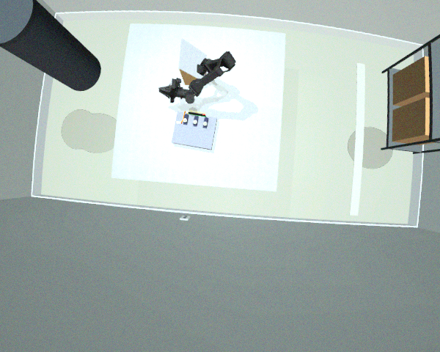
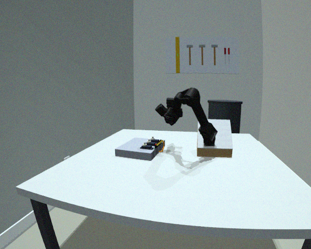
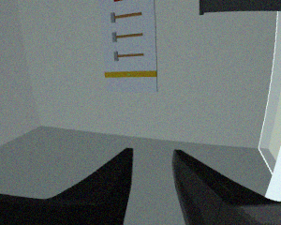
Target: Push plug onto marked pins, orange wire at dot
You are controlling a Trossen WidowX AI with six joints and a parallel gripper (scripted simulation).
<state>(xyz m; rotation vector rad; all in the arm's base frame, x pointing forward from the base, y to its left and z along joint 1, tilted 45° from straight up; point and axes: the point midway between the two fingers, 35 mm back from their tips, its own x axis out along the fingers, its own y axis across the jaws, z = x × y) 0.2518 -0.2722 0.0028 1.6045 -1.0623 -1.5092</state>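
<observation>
Now: gripper tip 26 cm above the grey holder, 22 cm short of it and 18 cm to the right of it.
</observation>
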